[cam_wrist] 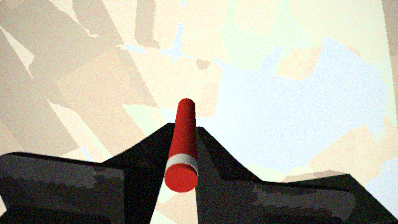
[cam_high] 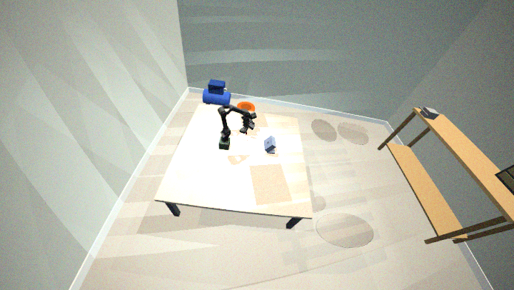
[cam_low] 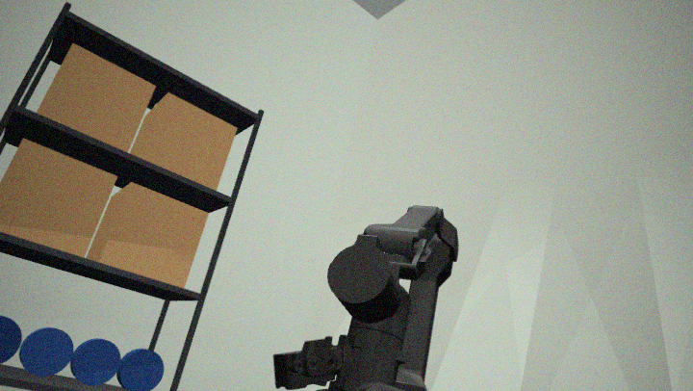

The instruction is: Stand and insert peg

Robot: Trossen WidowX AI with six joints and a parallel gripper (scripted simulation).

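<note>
My gripper tip is now 240 mm short of the grey sloped panel, 120 mm to the left of it and 40 mm above it. The rest, counted from my gripper tip: red peg (20 mm above).
</note>
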